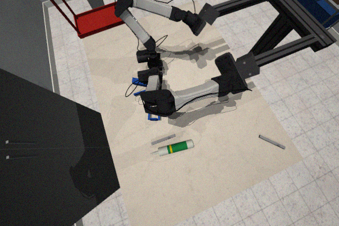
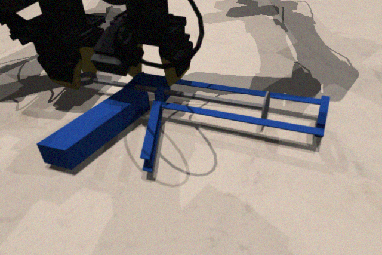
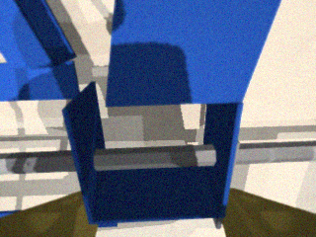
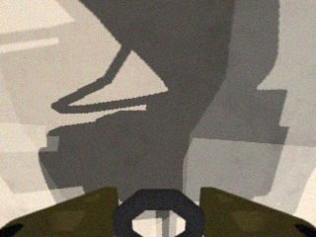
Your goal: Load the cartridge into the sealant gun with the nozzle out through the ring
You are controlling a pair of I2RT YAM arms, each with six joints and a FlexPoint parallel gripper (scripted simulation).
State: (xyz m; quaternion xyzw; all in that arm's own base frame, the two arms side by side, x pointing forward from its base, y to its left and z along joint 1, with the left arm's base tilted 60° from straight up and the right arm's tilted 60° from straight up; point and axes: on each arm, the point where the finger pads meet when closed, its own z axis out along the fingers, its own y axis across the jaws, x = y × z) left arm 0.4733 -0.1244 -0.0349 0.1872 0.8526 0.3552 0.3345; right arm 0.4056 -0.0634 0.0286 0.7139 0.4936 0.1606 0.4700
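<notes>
The plunger rod is 3 cm ahead of my left hand, 1 cm to the left of it and 1 cm below it. From my left hand the other things lie so: cartridge: 43 cm to the left, 9 cm ahead, 1 cm below; thumb plate: 3 cm to the right, 1 cm below.
</notes>
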